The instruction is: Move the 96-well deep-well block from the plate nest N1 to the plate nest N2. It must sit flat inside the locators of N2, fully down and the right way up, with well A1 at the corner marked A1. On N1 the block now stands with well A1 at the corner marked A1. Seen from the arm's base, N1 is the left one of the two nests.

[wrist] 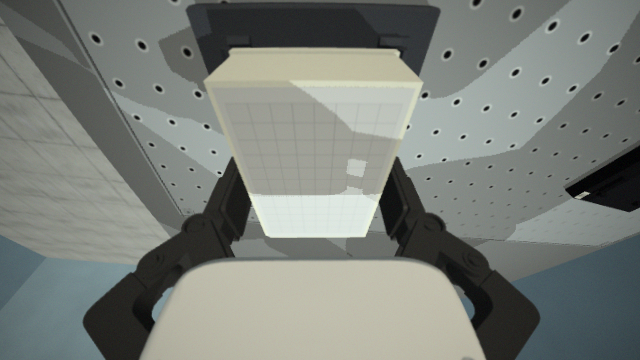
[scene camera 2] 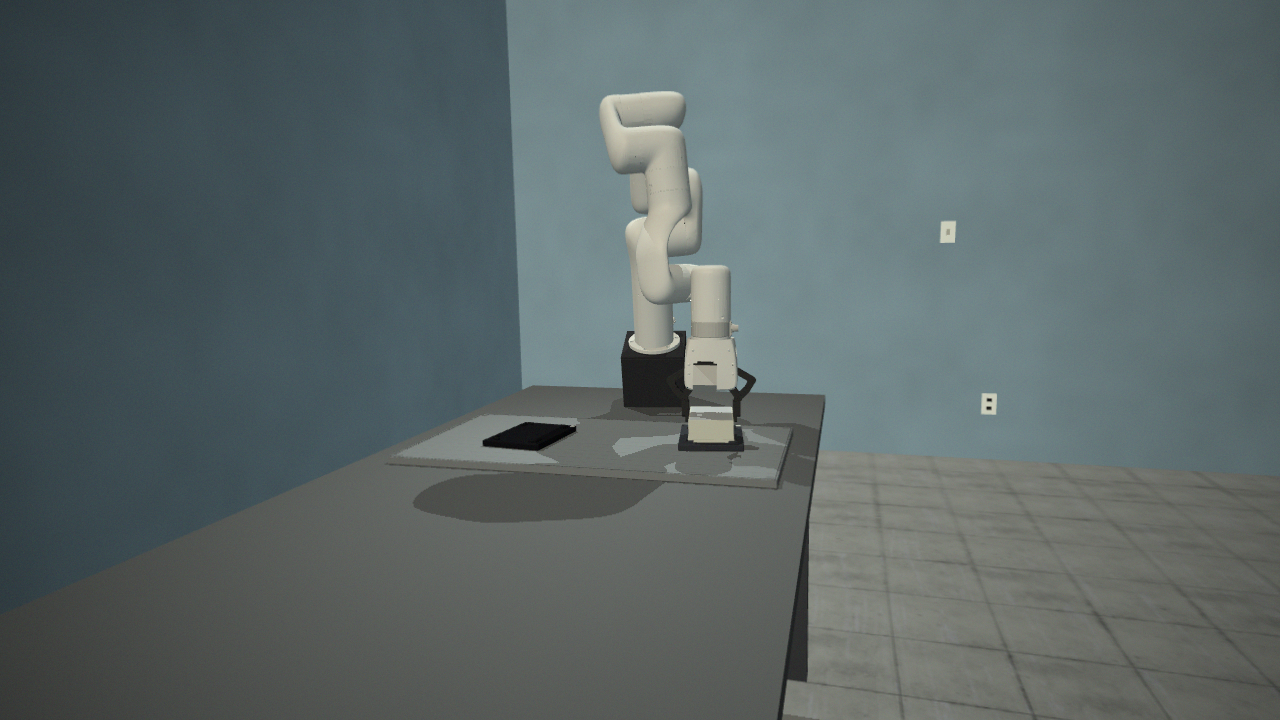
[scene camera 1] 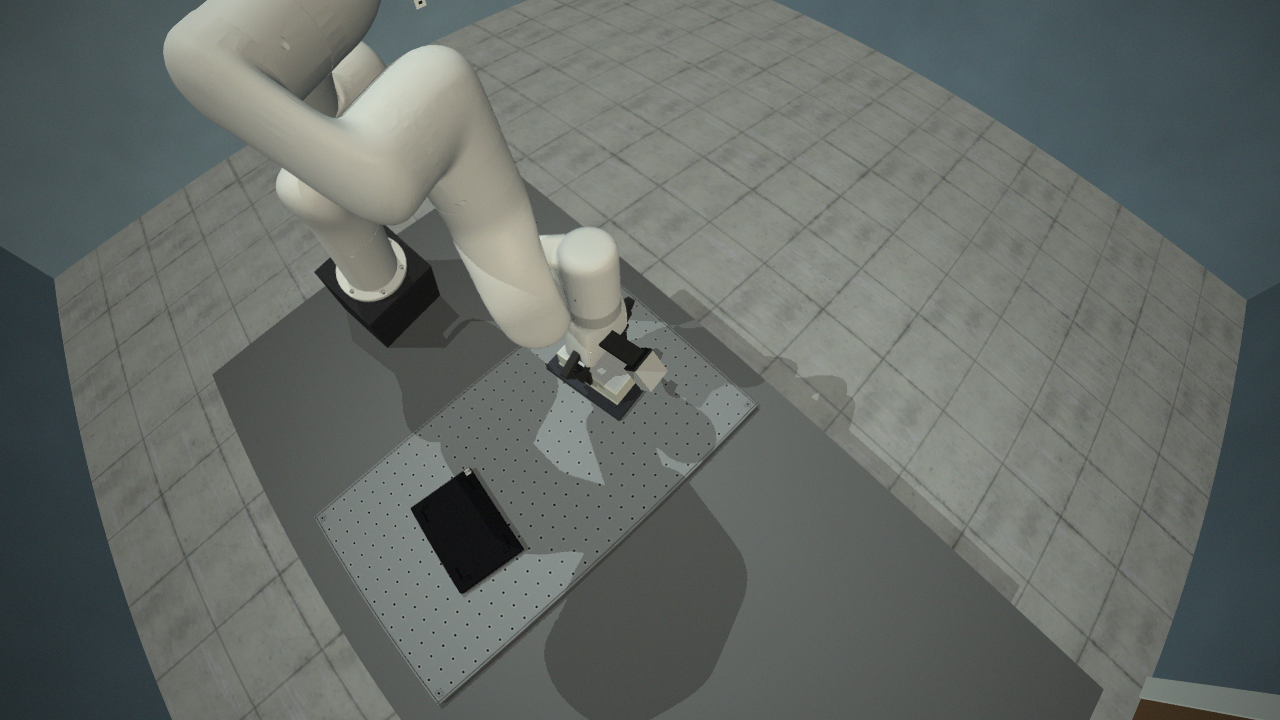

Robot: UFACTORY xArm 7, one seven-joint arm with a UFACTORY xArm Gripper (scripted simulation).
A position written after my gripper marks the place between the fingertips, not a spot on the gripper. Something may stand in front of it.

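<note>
Here is my gripper (scene camera 1: 601,359), and I see it too in scene camera 2 (scene camera 2: 711,420) and in the wrist view (wrist: 315,172). There is a cream 96-well deep-well block (scene camera 1: 610,379), which scene camera 2 (scene camera 2: 705,424) and the wrist view (wrist: 314,132) also show. I see a dark plate nest N1 (scene camera 1: 584,389), visible in scene camera 2 as well (scene camera 2: 682,446). And there is a black plate nest N2 (scene camera 1: 465,527).
</note>
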